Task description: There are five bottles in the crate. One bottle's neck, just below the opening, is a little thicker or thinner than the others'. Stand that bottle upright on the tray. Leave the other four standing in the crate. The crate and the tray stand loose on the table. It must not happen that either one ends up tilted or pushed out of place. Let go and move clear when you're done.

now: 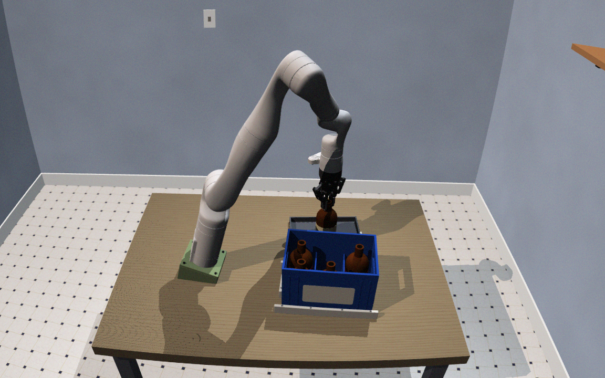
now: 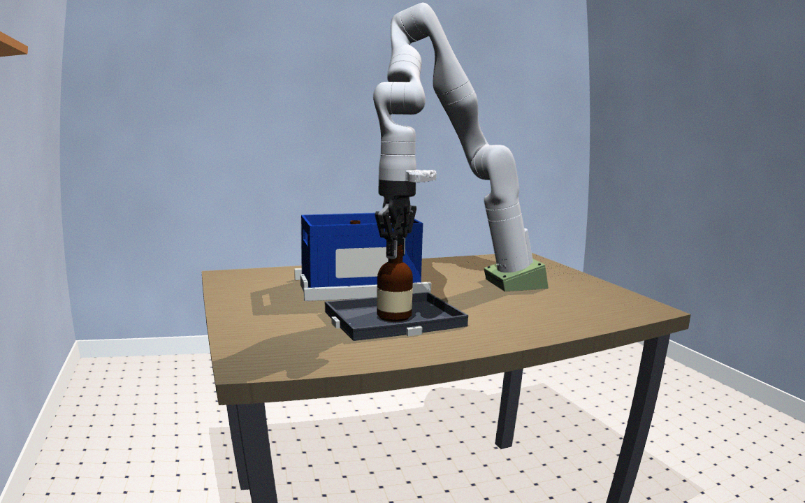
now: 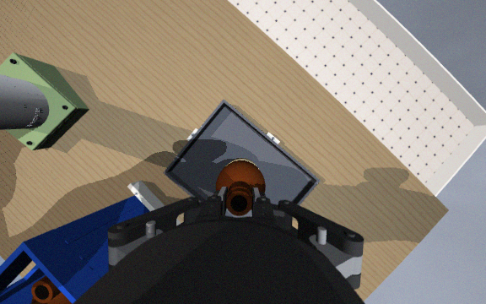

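Right now my hand is 140 mm above the dark grey tray. From my hand the other things lie so: blue crate: 270 mm to the right, 70 mm below, 30 mm behind.
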